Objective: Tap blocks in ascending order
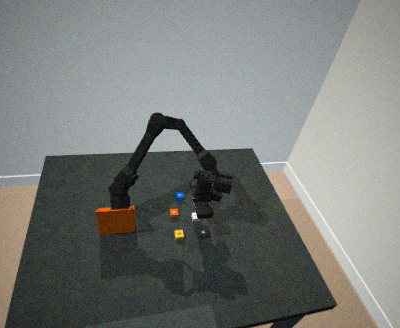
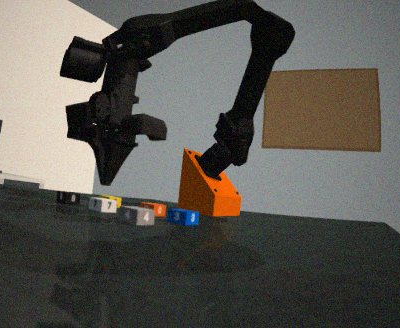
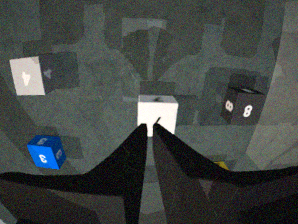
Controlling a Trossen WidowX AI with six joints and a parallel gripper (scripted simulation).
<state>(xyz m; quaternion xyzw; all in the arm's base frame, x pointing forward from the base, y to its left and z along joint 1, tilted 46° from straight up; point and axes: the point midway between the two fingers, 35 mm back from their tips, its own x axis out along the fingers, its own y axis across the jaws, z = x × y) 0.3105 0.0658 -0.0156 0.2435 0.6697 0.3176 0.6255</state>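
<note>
Now: gripper tip 10 mm to the left of the white block and 30 mm above it. From my gripper tip the other things lie so: grey block (20 mm ahead, 110 mm to the left, 30 mm below); black block (20 mm ahead, 90 mm to the right, 30 mm below); orange block (100 mm behind, 10 mm to the left, 30 mm below).
</note>
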